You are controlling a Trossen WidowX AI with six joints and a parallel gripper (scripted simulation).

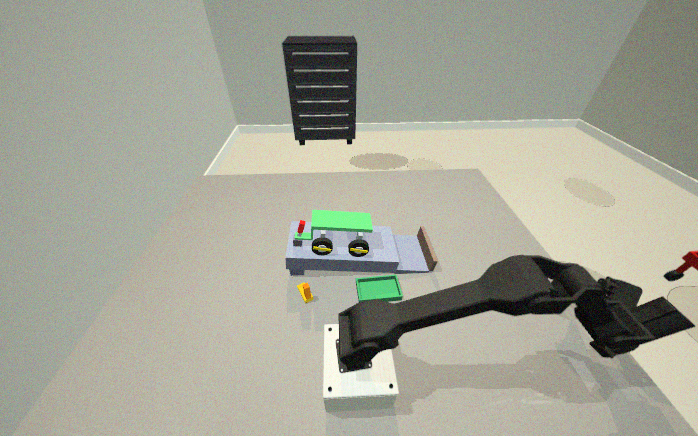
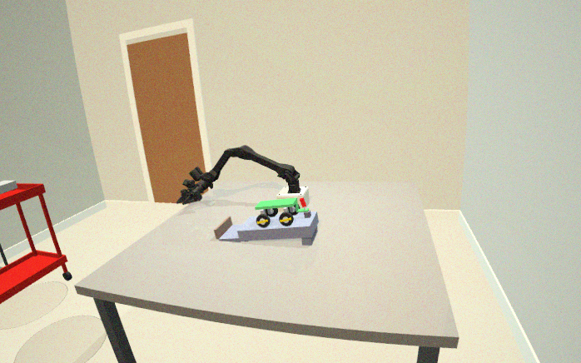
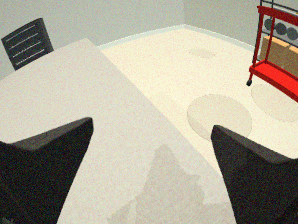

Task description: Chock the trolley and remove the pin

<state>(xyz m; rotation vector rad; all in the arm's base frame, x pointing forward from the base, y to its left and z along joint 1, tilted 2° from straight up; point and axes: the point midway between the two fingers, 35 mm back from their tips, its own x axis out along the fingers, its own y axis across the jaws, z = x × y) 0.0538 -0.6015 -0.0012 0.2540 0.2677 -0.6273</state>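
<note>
The red-headed stop pin lies 71 cm to the left of my gripper tip, 25 cm ahead of it and 7 cm above it. Round my gripper tip: grey-blue ramp (59 cm to the left, 25 cm ahead, 1 cm below); then green tray (51 cm to the left, 11 cm ahead, 7 cm below); then brown block (33 cm to the left, 22 cm ahead, 3 cm below).
</note>
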